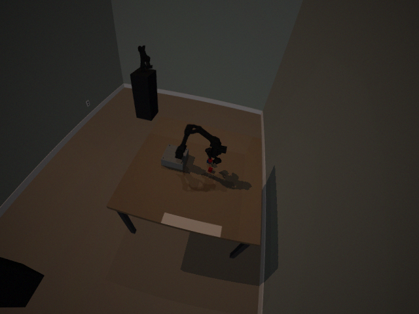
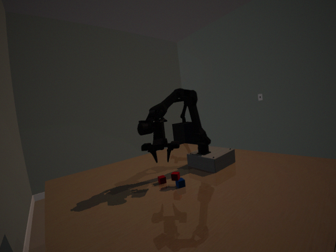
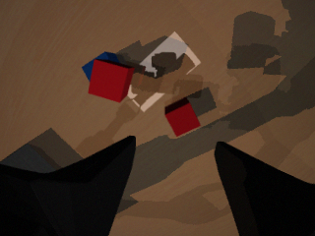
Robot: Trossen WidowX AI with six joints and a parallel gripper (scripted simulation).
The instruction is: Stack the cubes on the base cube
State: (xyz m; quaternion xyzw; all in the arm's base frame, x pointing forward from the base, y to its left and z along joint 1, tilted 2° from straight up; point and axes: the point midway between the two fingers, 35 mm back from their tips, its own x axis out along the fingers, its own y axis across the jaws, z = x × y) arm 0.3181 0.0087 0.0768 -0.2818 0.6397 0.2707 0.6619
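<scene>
Right now my gripper tip is 3 cm past the blue cube, 8 cm to the right of it and 10 cm above it.
</scene>
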